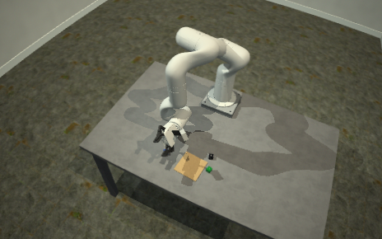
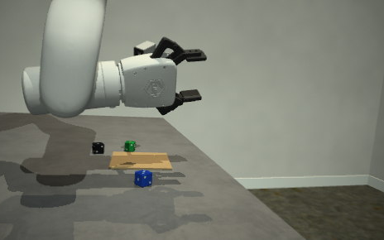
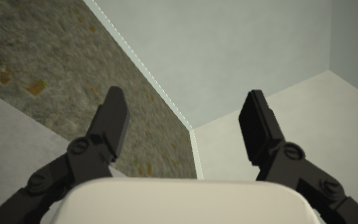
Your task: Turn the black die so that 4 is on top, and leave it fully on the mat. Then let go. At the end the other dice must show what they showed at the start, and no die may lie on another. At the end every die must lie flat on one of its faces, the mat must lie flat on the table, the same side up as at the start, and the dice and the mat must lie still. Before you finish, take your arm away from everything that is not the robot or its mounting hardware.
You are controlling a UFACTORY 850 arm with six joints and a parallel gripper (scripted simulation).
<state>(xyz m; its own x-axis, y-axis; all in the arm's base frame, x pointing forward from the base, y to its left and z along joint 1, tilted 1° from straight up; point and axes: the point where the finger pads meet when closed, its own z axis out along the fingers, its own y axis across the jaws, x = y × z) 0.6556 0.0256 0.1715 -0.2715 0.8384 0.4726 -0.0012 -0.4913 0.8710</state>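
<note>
Now: hand 9 cm past the blue die, 5 cm to the left of it and 20 cm above it. From my hand the other things lie so: green die 15 cm behind, 21 cm to the left, 20 cm below; black die 23 cm behind, 17 cm to the left, 20 cm below; tan mat 11 cm behind, 11 cm to the left, 21 cm below.
</note>
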